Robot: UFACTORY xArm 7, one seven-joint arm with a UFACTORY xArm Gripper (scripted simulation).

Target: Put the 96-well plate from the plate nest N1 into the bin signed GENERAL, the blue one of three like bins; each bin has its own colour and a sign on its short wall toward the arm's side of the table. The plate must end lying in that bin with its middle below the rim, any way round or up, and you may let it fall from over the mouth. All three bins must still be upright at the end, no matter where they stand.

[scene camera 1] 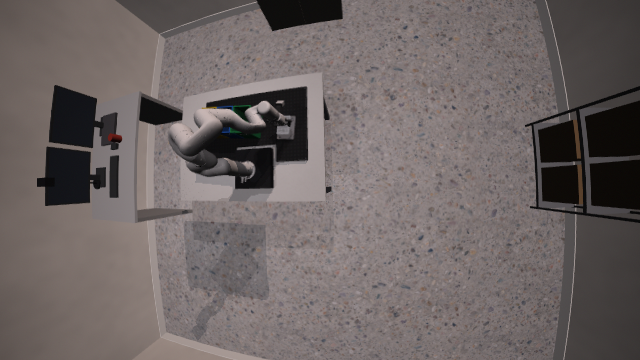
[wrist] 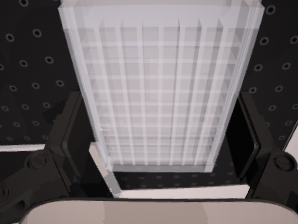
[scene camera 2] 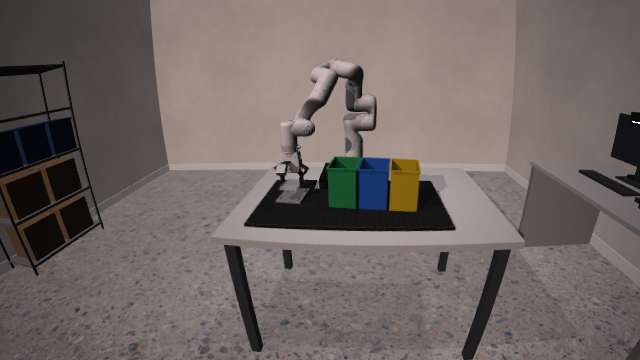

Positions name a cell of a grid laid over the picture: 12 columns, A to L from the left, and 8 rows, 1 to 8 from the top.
Note:
In view: the gripper (wrist: G4), a 96-well plate (wrist: F5) and a blue bin (scene camera 2: H5).
The wrist view misses the blue bin: it is out of frame.

